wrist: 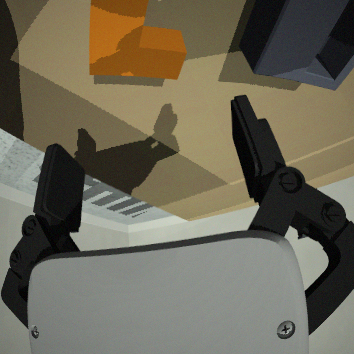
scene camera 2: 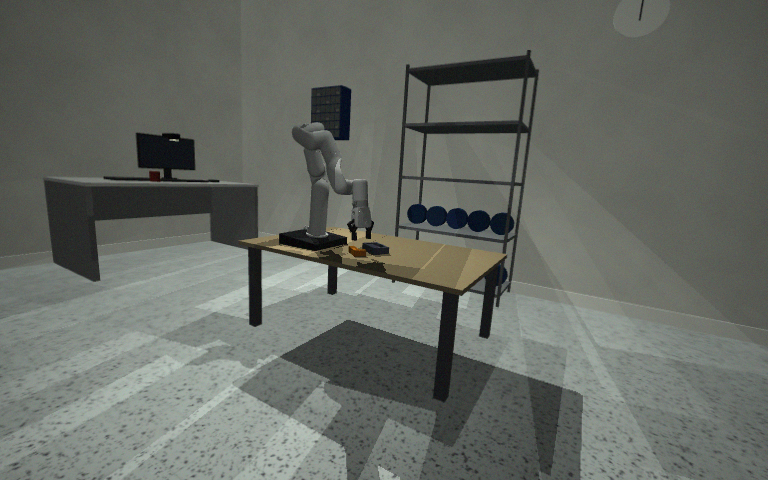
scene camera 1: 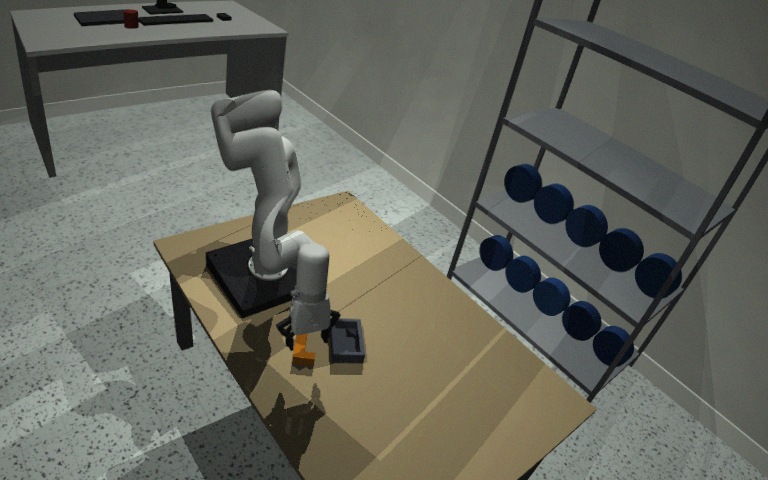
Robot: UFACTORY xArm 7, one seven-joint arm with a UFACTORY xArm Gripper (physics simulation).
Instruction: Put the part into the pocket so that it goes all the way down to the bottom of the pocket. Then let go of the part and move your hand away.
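Places are measured from the arm's base along level axes (x ahead, y left, z up), in centimetres.
Pixels of known places: gripper, fingertip midpoint: (wrist: 144,135) (scene camera 2: 361,239) (scene camera 1: 307,343); arm's base, origin of the base link: (scene camera 2: 317,235).
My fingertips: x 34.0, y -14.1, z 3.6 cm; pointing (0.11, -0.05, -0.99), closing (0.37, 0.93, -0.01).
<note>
Ahead of a thing's pixels: the offset from my fingertips to its top centre. Level surfaces: height alone.
The orange part {dx -3.6, dy +3.3, dz -5.3 cm} (scene camera 1: 304,360) (scene camera 2: 357,251) (wrist: 107,55), with a short arm at one end, lies on the table beside the dark blue-grey pocket block {dx +2.1, dy +14.0, dz -4.7 cm} (scene camera 1: 346,358) (scene camera 2: 373,251) (wrist: 290,40), apart from it. The block is on the part's right in both scene views; its recess shows in scene camera 1. My gripper (scene camera 1: 307,341) (scene camera 2: 361,237) (wrist: 144,135) is wide open and empty. It hangs above the table, over the area of the part and the block. In scene camera 1 it covers the part's back end; in the wrist view the part is cut off by the top edge.
The wooden table {dz -8.3 cm} (scene camera 1: 430,362) (scene camera 2: 407,266) carries the arm's black base plate (scene camera 1: 226,277) (scene camera 2: 288,240) behind the part. A shelf rack (scene camera 1: 492,152) (scene camera 2: 402,141) with blue discs stands off beyond the table. A desk (scene camera 1: 249,28) stands in the background.
</note>
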